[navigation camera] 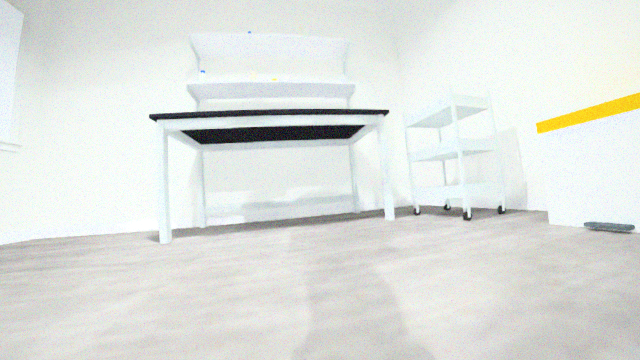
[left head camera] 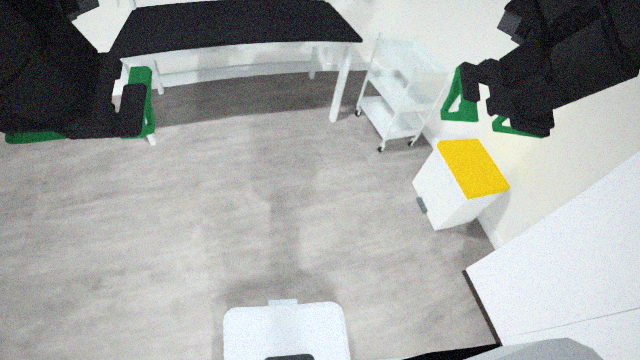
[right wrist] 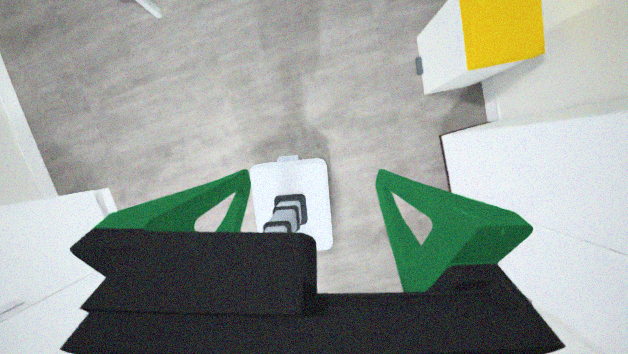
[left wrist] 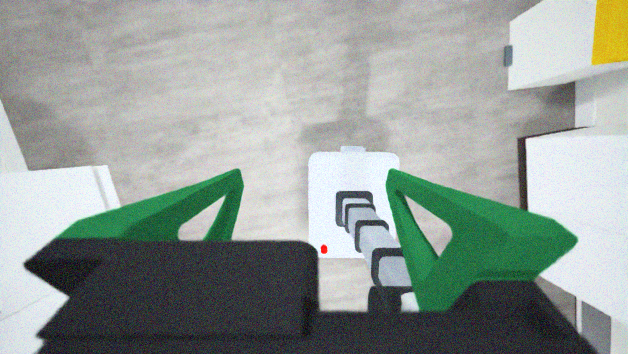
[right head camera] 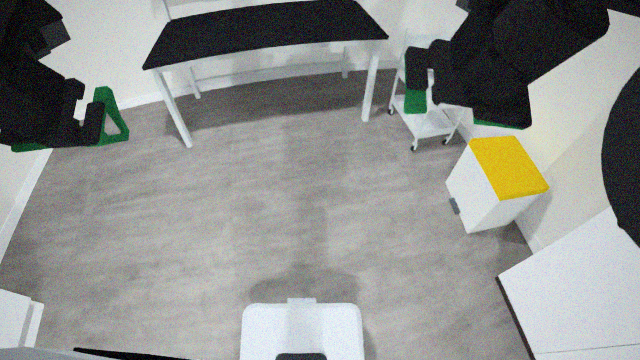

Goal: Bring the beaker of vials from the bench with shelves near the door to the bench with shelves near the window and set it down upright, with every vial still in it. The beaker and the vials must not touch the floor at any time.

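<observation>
A bench with a black top point(left head camera: 235, 25) point(right head camera: 270, 35) point(navigation camera: 270, 114) stands ahead, across the floor. In the navigation camera two white shelves point(navigation camera: 270, 91) are above it, with tiny blue and yellow items on them, too small to name. A pale panel with a sill point(navigation camera: 9, 75), perhaps a window, is at the far left. No beaker or vials can be made out in these views. My left gripper point(left wrist: 314, 176) is open and empty, raised over the robot's base. My right gripper point(right wrist: 313, 176) is also open and empty, raised over the base.
A white three-tier cart point(left head camera: 395, 107) point(right head camera: 430, 125) point(navigation camera: 461, 150) stands right of the bench. A white bin with a yellow lid point(left head camera: 472, 167) point(right head camera: 510, 167) point(right wrist: 502, 35) is nearer, by the wall. A tall white cabinet point(left head camera: 565, 270) point(right head camera: 575, 285) is at the near right.
</observation>
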